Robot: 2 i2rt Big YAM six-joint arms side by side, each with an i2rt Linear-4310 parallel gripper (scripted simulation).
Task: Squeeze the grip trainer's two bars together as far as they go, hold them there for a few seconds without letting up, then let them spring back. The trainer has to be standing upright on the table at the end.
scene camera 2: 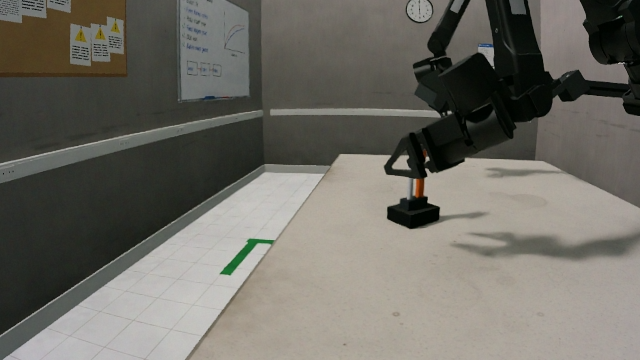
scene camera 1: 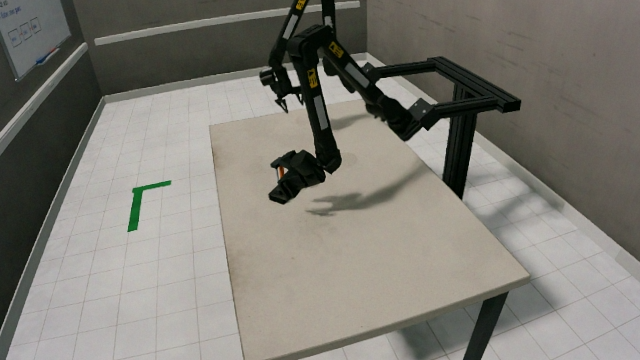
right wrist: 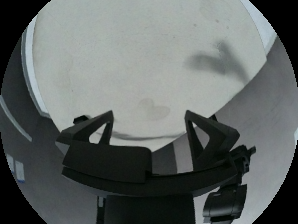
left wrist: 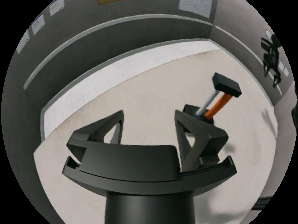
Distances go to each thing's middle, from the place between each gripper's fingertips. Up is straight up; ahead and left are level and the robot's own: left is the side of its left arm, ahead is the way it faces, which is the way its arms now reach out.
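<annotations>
My left hand [scene camera 2: 397,167] is 130 mm to the left of the grip trainer [scene camera 2: 412,213], 40 mm past it and 50 mm above it.
Counted from my right hand, the grip trainer is 180 mm ahead, 400 mm to the left of the hand and 100 mm below it.
</annotations>
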